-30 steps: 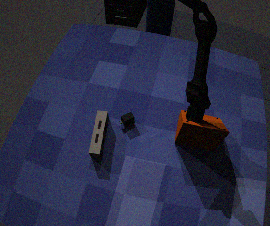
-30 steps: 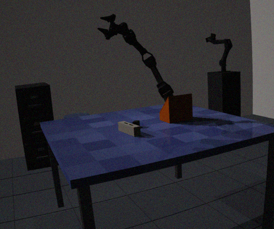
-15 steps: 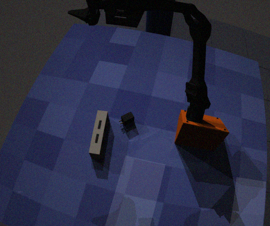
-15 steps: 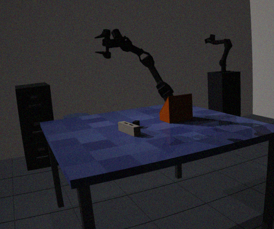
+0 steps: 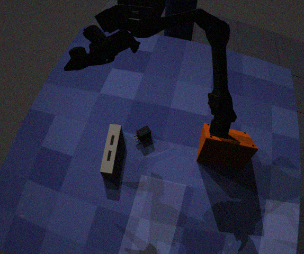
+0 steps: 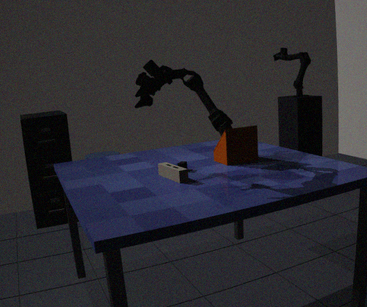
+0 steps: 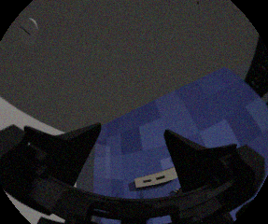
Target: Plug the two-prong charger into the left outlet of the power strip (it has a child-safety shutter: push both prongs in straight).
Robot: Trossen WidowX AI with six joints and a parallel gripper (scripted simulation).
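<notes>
The two-prong charger is 21 cm behind my gripper tip, 1 cm to the right of it and 34 cm below it.
</notes>
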